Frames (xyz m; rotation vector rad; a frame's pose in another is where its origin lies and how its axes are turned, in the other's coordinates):
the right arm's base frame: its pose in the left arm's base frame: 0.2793 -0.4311 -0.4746 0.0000 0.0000 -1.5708
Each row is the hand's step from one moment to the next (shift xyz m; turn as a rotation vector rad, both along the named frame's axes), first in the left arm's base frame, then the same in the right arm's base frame.
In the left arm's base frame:
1: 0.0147 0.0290 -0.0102 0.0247 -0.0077 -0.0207
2: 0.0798 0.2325 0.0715 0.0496 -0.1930 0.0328
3: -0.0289 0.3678 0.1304 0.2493 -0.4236 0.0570
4: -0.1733 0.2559 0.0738 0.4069 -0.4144 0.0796
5: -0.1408 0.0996 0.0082 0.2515 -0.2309 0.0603
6: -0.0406 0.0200 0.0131 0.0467 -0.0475 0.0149
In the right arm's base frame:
1: -0.0290 0.0147 -0.0102 0.0077 0.0247 -0.0207
2: -0.2325 0.0798 0.0715 0.1930 0.0496 0.0328
3: -0.3678 -0.0289 0.1304 0.4236 0.2493 0.0570
4: -0.2559 -0.1733 0.0738 0.4144 0.4069 0.0796
5: -0.0996 -0.1408 0.0082 0.2309 0.2515 0.0603
6: -0.0200 -0.0406 0.0131 0.0475 0.0467 0.0149

